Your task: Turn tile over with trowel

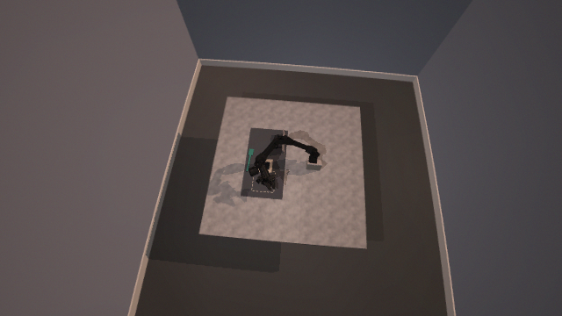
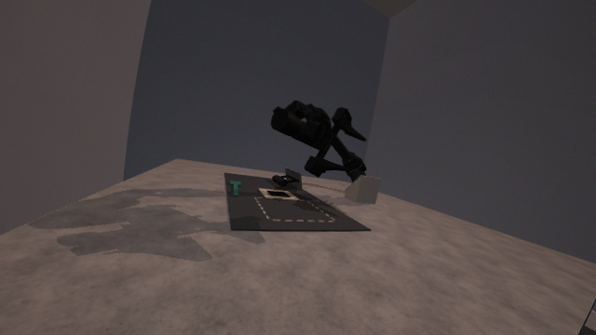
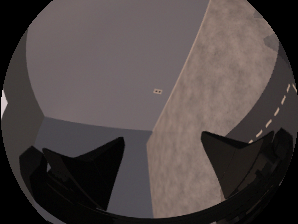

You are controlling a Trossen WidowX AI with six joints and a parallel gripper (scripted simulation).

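The tan tile is 12 cm ahead of my gripper tip, 25 cm to the right of it and 18 cm below it. Round my gripper tip: teal trowel 26 cm ahead, 30 cm to the right, 18 cm below; dark mat 12 cm ahead, 29 cm to the right, 20 cm below.
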